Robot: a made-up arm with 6 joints. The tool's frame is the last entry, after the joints.
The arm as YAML. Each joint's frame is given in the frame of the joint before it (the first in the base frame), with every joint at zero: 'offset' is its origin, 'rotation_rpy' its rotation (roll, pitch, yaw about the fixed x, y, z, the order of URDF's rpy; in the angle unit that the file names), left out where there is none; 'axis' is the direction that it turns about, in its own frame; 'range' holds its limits. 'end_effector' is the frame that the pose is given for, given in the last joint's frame.
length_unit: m
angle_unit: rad
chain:
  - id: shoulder
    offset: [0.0, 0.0, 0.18]
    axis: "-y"
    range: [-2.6, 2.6]
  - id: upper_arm
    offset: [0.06, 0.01, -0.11]
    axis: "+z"
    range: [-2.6, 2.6]
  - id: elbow
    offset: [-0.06, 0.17, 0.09]
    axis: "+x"
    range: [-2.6, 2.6]
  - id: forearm
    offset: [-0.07, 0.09, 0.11]
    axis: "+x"
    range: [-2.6, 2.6]
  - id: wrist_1
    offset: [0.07, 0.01, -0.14]
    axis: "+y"
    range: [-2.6, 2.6]
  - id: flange
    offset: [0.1, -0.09, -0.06]
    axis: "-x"
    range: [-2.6, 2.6]
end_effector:
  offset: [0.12, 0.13, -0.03]
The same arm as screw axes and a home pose.
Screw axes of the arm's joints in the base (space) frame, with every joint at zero. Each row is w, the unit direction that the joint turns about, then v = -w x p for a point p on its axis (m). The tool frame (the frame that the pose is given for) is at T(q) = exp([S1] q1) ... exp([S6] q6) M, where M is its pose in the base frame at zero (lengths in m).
S1 = (0, -1, 0, 0.1800, 0.0000, 0.0000)
S2 = (0, 0, 1, 0.0100, -0.0600, 0.0000)
S3 = (1, 0, 0, 0.0000, 0.1600, -0.1800)
S4 = (1, 0, 0, 0.0000, 0.2700, -0.2700)
S5 = (0, 1, 0, -0.1300, 0.0000, 0.0000)
S6 = (-1, 0, 0, 0.0000, -0.0700, 0.1900)
M: xyz 0.2200 0.3200 0.0400 (m) quaternion w x y z 1 0 0 0
Joint limits (deg, base to tool): -148.97..148.97 -148.97..148.97 -148.97..148.97 -148.97..148.97 -148.97..148.97 -148.97..148.97

